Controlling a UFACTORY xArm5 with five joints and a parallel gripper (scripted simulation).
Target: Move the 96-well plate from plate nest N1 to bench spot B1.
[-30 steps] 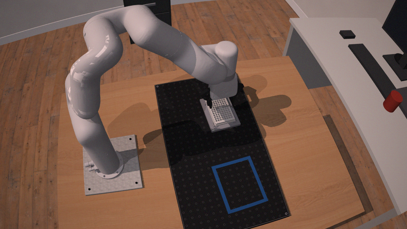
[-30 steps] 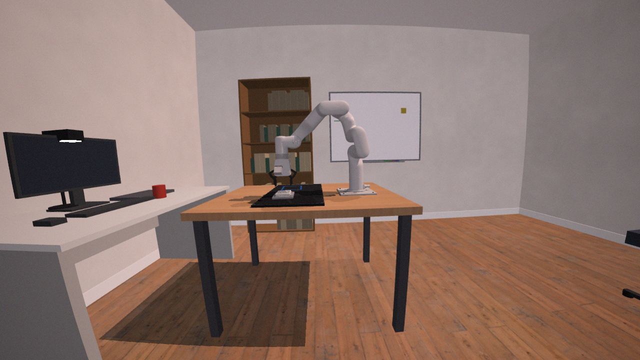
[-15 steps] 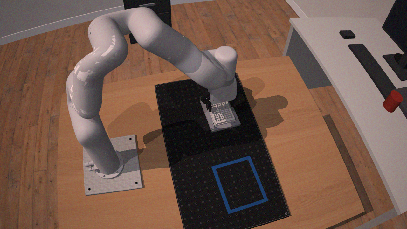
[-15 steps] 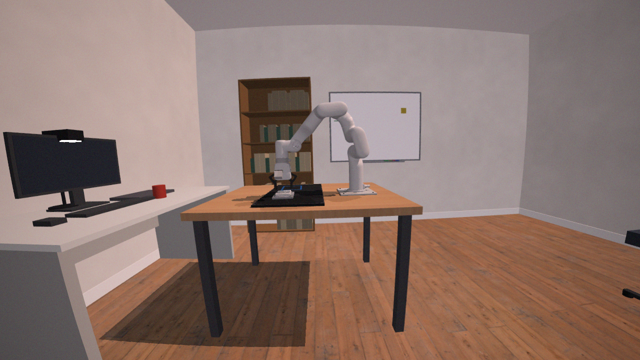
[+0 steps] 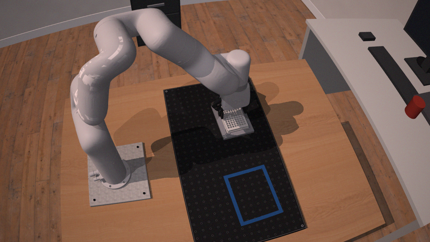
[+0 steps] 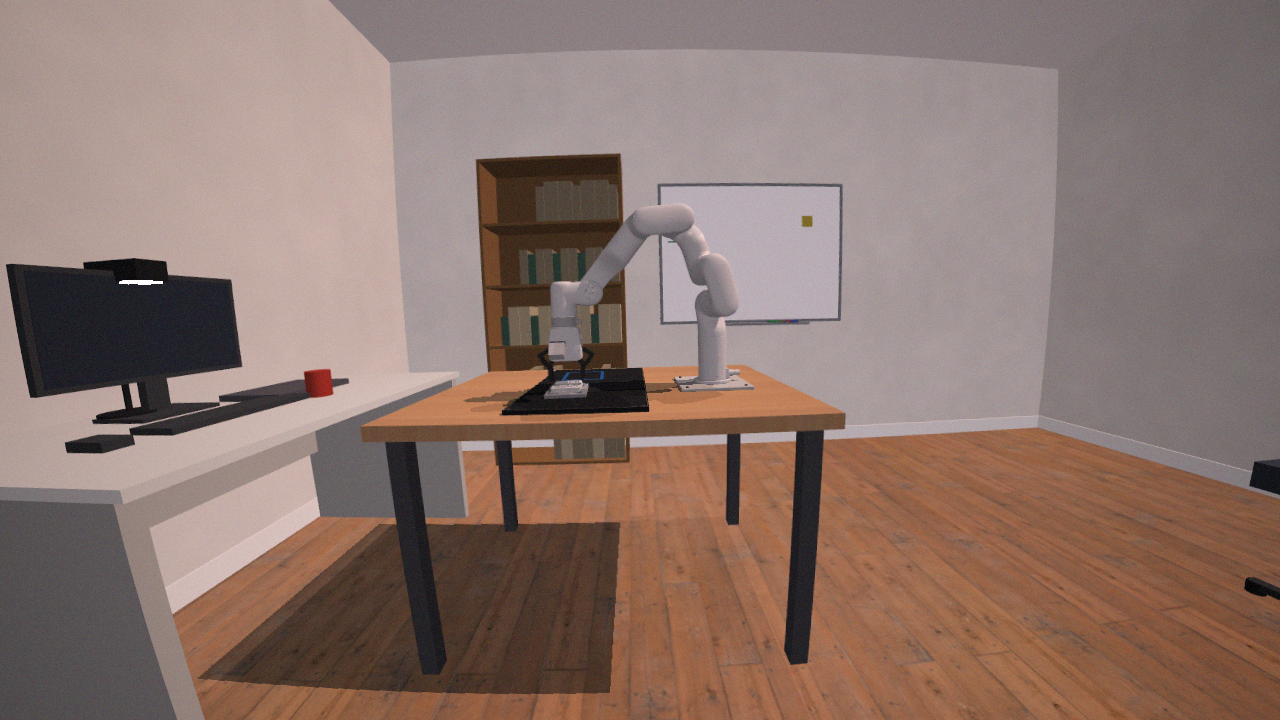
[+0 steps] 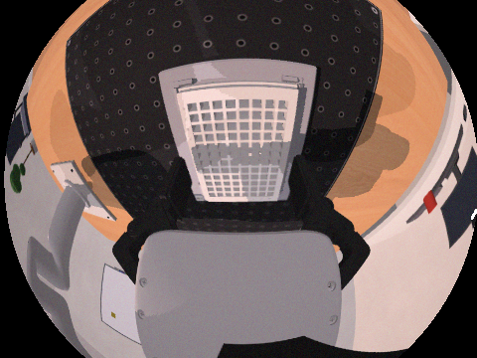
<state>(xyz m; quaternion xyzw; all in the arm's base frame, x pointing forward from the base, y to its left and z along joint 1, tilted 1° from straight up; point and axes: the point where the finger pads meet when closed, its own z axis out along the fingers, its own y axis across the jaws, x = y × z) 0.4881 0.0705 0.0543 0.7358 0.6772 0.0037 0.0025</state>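
Now: hand 3 cm above the white 96-well plate. Also, from my hand: grey plate nest: 4 cm below.
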